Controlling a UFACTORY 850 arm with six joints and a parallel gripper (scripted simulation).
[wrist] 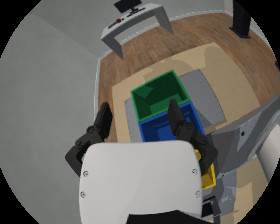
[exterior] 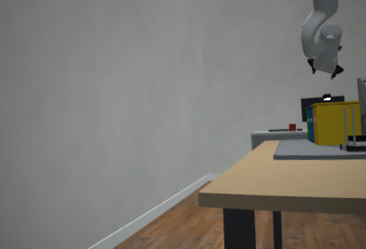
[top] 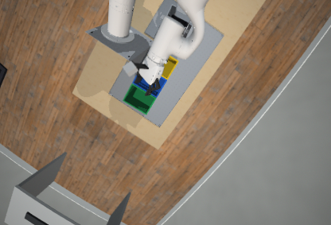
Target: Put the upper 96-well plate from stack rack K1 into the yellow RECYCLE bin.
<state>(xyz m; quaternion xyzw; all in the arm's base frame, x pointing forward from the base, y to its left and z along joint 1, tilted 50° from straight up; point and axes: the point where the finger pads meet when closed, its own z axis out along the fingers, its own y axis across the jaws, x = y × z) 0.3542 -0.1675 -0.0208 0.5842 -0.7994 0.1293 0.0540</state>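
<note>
Now: hand 13 cm past the black 96-well plate, 43 cm to the right of it and 30 cm above it. Round my hand: yellow bin: 3 cm behind, 15 cm to the left, 25 cm below; green bin: 1 cm ahead, 11 cm to the right, 25 cm below; blue bin: 1 cm behind, 2 cm to the left, 25 cm below.
</note>
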